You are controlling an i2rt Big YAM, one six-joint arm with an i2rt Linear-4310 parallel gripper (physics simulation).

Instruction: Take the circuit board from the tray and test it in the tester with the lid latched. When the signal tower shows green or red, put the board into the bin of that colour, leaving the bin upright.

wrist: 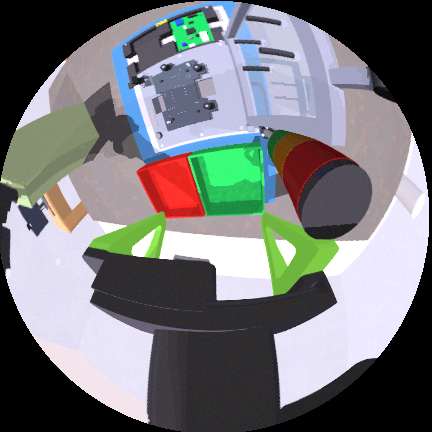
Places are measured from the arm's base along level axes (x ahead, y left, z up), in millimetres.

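Pixels of known places: gripper, fingertip midpoint: (pixel 213 216).
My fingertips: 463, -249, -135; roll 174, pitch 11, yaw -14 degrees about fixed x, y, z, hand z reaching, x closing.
Ahead of a thing's pixels: the offset from my fingertips to its middle, as dx, dy, dz. "spot": to the spot under its first point.
The green circuit board @(-5, +314, -187) (pixel 192 32) lies in the dark tray @(spot: -114, +304, -192) (pixel 145 54) at the top. Below it, the grey tester @(spot: +25, +97, -150) (pixel 231 107) has a dark nest @(-50, +145, -142) (pixel 182 95) with no board on it. Its translucent lid @(spot: +81, +82, +28) (pixel 327 112) stands open to the right. The red bin @(-161, -52, -185) (pixel 177 187) and green bin @(-11, -56, -185) (pixel 230 172) are upright, side by side in front of the tester. The signal tower (pixel 317 170) rises to their right, with green, amber and red bands under a dark cap; I cannot tell whether any is lit. My gripper (pixel 213 216) is open and empty, its fingertips just below the bins in the view.
An olive-green block (pixel 55 140) is at the left, with an orange frame (pixel 65 212) and a dark part below it. A grey arm-like piece (pixel 352 77) sticks out right of the lid. A white cylinder (pixel 411 195) is at the far right.
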